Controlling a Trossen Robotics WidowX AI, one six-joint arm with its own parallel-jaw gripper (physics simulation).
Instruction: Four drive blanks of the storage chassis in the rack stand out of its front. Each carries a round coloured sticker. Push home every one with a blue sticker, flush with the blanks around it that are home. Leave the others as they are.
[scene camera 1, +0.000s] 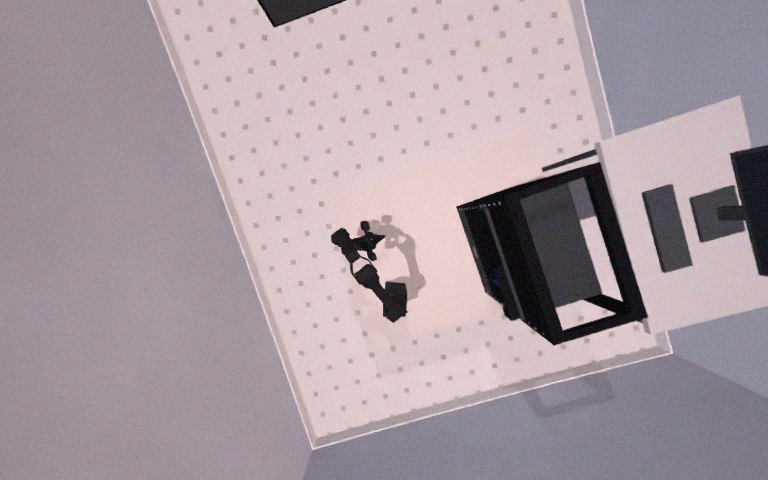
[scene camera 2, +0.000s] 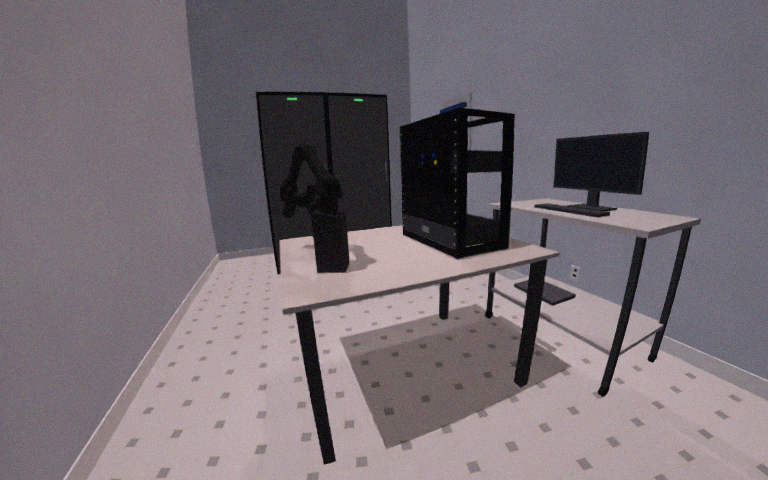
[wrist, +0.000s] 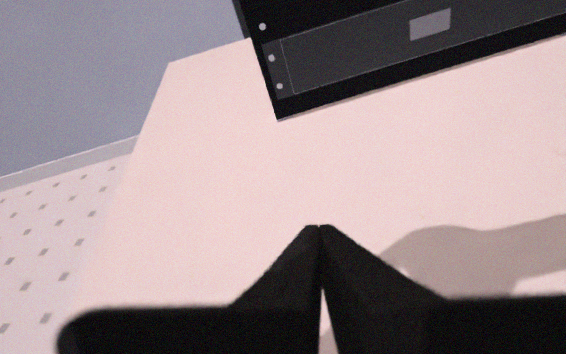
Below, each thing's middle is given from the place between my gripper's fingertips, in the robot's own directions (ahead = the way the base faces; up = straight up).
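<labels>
The black rack (scene camera 1: 527, 242) is there, and I am measuring my hand from it. My hand is 100 mm below the rack and 310 mm to the left of it, and it is also 490 mm short of it.
</labels>
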